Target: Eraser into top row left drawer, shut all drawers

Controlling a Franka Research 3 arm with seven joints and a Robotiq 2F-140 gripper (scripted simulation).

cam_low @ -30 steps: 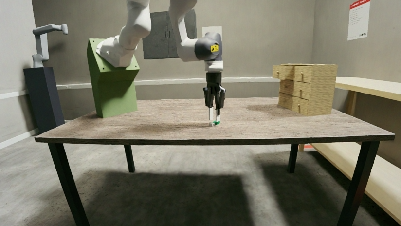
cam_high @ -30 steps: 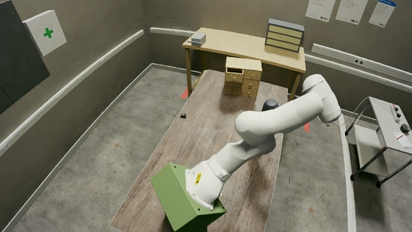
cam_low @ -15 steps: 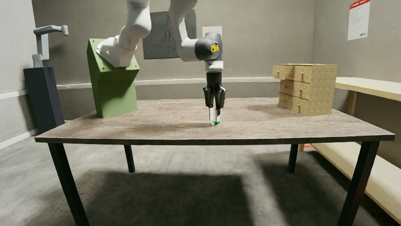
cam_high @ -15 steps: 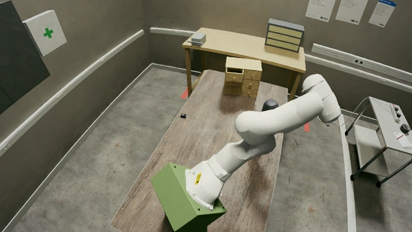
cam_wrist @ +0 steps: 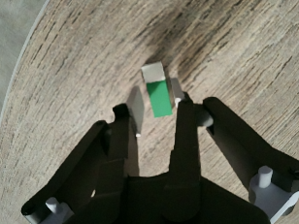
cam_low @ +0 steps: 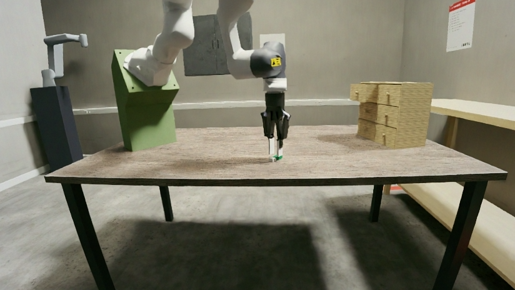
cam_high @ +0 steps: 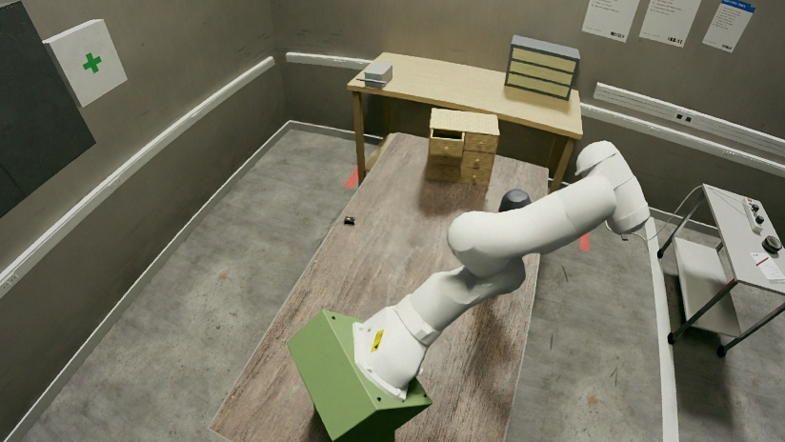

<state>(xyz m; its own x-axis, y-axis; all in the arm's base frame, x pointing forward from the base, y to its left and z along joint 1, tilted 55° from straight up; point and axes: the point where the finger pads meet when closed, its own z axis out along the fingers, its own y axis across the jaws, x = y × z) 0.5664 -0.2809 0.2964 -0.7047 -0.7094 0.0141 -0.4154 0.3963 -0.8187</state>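
Now: the eraser 5 cm below my hand. From my hand the other things lie so: small black object (56 cm to the left, 30 cm ahead, 4 cm below).
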